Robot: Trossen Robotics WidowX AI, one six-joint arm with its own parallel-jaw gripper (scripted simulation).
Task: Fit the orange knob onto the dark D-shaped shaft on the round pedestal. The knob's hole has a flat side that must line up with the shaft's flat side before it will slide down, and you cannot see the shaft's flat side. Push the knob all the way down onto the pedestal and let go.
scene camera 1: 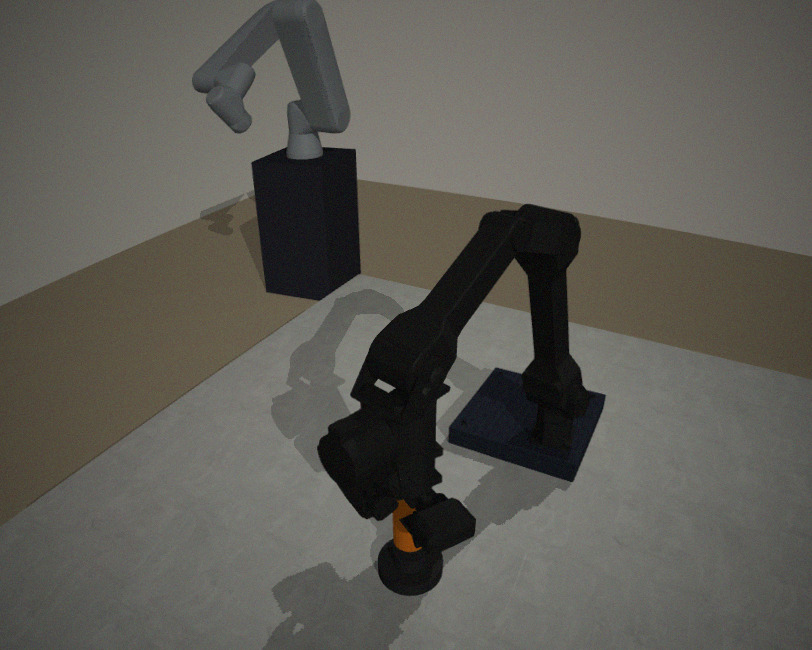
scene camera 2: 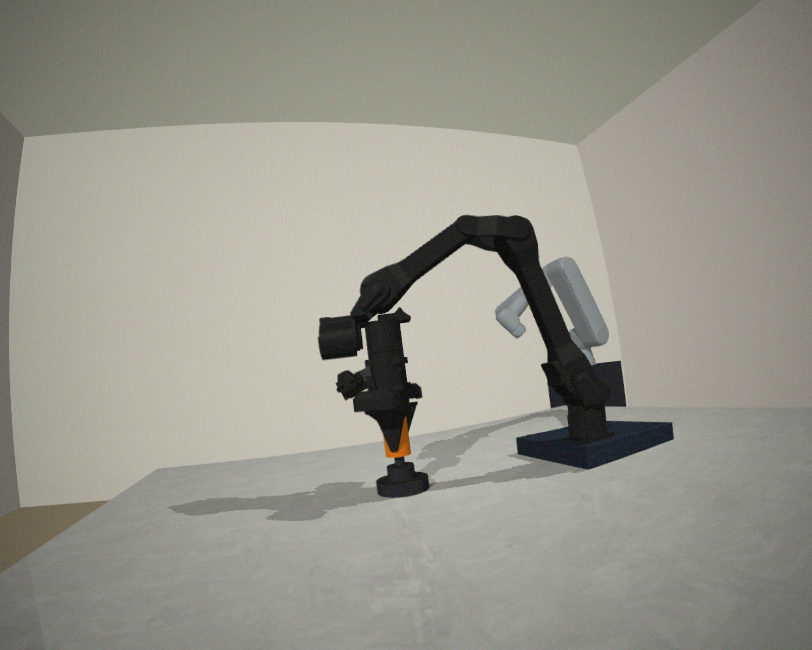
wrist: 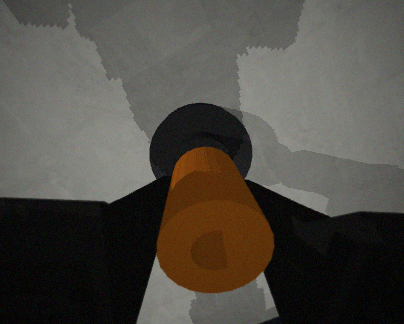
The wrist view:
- gripper: 205, 185
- orange knob: 213, 238
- pedestal: 196, 125
